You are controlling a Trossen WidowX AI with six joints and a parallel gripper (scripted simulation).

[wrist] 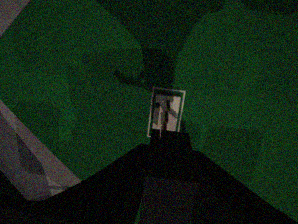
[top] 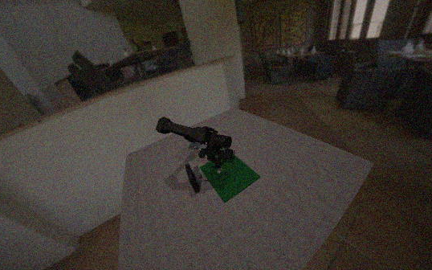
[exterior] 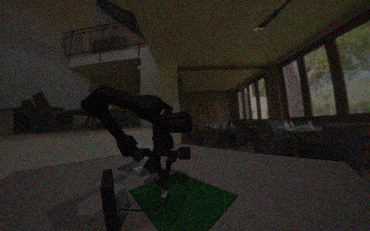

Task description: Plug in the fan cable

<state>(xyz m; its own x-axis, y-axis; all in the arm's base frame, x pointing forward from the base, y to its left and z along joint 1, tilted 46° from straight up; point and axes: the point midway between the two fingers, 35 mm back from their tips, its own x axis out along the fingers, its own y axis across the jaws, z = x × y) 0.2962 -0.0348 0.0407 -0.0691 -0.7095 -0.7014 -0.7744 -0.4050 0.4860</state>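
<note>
Right now the green board is 8 cm below my gripper tip, 4 cm ahead of it and 3 cm to the left of it. Also, from my gripper tip: black fan: 16 cm to the right, 2 cm behind; then fan plug: 1 cm to the right, 1 cm ahead, 1 cm above.
</note>
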